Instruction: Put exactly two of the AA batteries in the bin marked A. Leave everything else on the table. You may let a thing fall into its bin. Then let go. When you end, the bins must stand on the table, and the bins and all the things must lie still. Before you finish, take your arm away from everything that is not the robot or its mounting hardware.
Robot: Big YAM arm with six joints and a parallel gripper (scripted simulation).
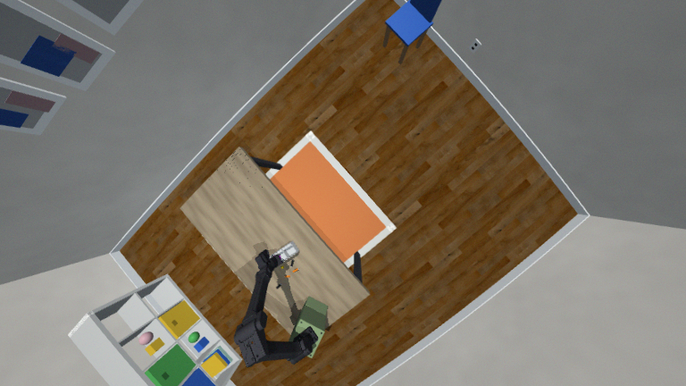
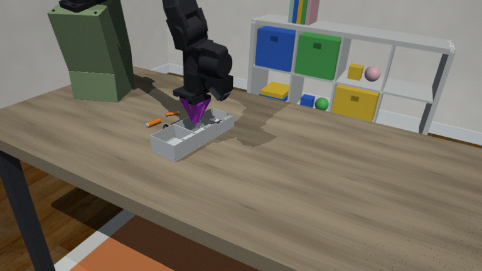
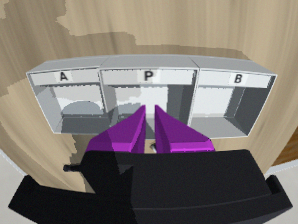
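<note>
My gripper is now 3 cm above the grey three-compartment bin. Also, from my hand: orange AA battery: 15 cm behind, 1 cm to the right, 5 cm below; yellow cube: 8 cm behind, 6 cm to the left, 5 cm below; orange battery: 15 cm behind, 7 cm to the left, 5 cm below.
</note>
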